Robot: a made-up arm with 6 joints.
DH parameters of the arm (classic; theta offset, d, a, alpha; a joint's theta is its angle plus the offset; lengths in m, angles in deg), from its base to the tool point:
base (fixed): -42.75 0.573 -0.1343 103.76
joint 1: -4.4 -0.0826 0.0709 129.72
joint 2: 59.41 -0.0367 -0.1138 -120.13
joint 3: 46.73 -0.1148 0.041 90
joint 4: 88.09 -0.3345 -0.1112 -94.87
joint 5: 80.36 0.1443 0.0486 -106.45
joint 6: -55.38 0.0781 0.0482 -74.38
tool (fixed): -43.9 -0.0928 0 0
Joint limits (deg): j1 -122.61..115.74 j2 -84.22..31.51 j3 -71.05..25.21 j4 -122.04..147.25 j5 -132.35..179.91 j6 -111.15..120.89
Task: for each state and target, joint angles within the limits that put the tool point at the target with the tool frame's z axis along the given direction. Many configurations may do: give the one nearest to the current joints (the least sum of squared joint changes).
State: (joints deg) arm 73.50 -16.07 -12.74 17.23 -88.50 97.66
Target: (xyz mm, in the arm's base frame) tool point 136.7 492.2 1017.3 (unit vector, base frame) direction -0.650 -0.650 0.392
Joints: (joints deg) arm 40.09 15.91 22.99 34.10 -90.14 74.18
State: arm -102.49 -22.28 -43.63 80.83 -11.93 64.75
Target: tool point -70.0 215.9 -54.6 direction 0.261 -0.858 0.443
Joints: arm -118.88 14.31 -39.62 100.93 -13.18 48.32
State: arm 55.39 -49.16 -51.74 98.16 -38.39 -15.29
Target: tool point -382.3 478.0 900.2 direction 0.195 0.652 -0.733
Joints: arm 78.57 -45.30 -26.19 124.59 -77.17 -20.12
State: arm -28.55 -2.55 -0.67 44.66 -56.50 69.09
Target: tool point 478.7 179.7 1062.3 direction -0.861 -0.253 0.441
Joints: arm 1.41 18.03 24.74 54.17 -25.02 38.45
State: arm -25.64 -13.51 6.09 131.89 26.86 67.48
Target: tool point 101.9 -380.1 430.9 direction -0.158 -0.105 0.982
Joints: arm -28.71 30.30 -34.42 130.56 22.03 29.21
